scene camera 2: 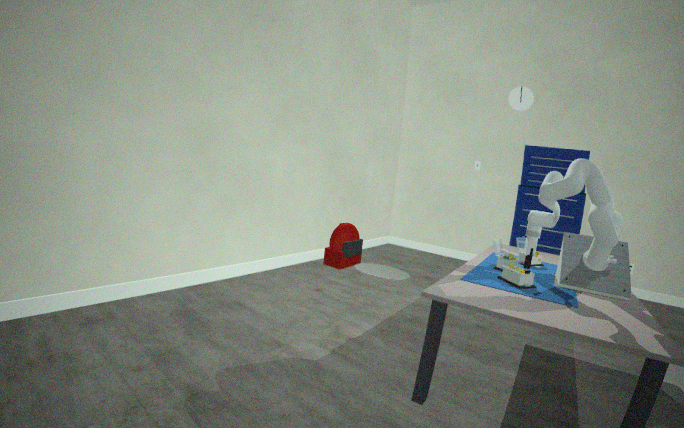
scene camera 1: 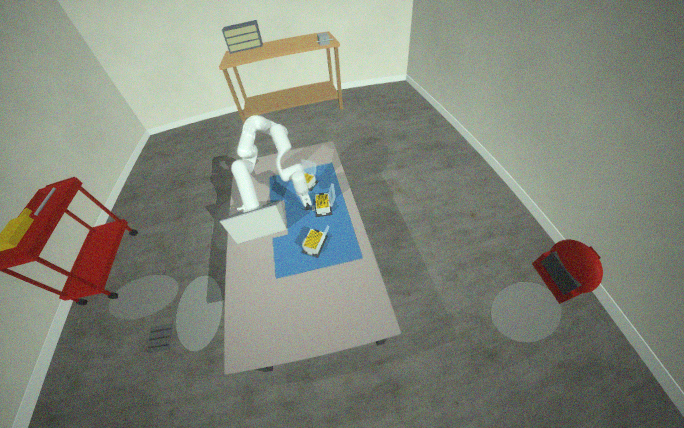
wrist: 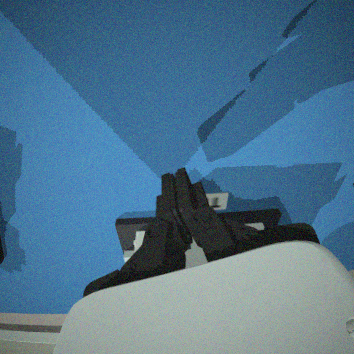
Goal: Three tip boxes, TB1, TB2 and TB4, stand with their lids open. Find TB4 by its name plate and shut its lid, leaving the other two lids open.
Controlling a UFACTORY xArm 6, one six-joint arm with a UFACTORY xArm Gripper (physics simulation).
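Pixels of known places: gripper, fingertip midpoint: (scene camera 2: 526, 268) (scene camera 1: 307, 209) (wrist: 180, 186); arm's base, origin of the base link: (scene camera 2: 595, 260) (scene camera 1: 253, 209).
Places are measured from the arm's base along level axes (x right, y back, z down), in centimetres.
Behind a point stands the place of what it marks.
The middle tip box, TB4 (scene camera 1: 322, 202) (scene camera 2: 505, 261) (wrist: 196, 257), stands on the blue mat with yellow tips inside. Its clear lid (scene camera 1: 332, 194) @[x 4.6, y -50.3, z 5.1 cm] (scene camera 2: 497, 247) @[x 8.3, y -49.7, z 3.4 cm] stands open along the side away from the arm. Its name plate (wrist: 217, 201) @[x 2.1, y -36.6, z 13.0 cm] is partly hidden and unreadable. The front box (scene camera 1: 314, 241) (scene camera 2: 518, 277) @[x -27.7, y -37.9, z 9.1 cm] and the back box (scene camera 1: 309, 179) @[x -16.6, y -40.5, z 6.3 cm] also have raised lids; I cannot read which is TB1 or TB2. My gripper (scene camera 1: 308, 207) @[x 4.6, y -32.5, z 11.0 cm] (scene camera 2: 528, 261) @[x 4.6, y -32.5, z 11.0 cm] (wrist: 180, 186) @[x 4.6, y -32.5, z 11.0 cm] is shut and empty, close beside TB4 on the arm's side, its fingers covering part of the box in the wrist view.
The blue mat (scene camera 1: 292, 262) @[x 37.0, y -13.5, z 13.2 cm] (scene camera 2: 550, 291) @[x -24.9, y -22.6, z 13.2 cm] (wrist: 65, 165) @[x 12.8, y -29.5, z 13.2 cm] lies on the pale table (scene camera 1: 302, 323) @[x 72.1, y -9.5, z 13.5 cm] (scene camera 2: 580, 323) @[x -58.8, y -15.8, z 13.5 cm]. A large light panel (scene camera 1: 254, 224) @[x 12.0, y 0.7, z 0.0 cm] (scene camera 2: 595, 267) @[x -4.5, y -0.4, z 2.6 cm] stands by the arm's base. A red cart (scene camera 1: 93, 259) is left of the table, and a wooden shelf table (scene camera 1: 282, 50) is behind.
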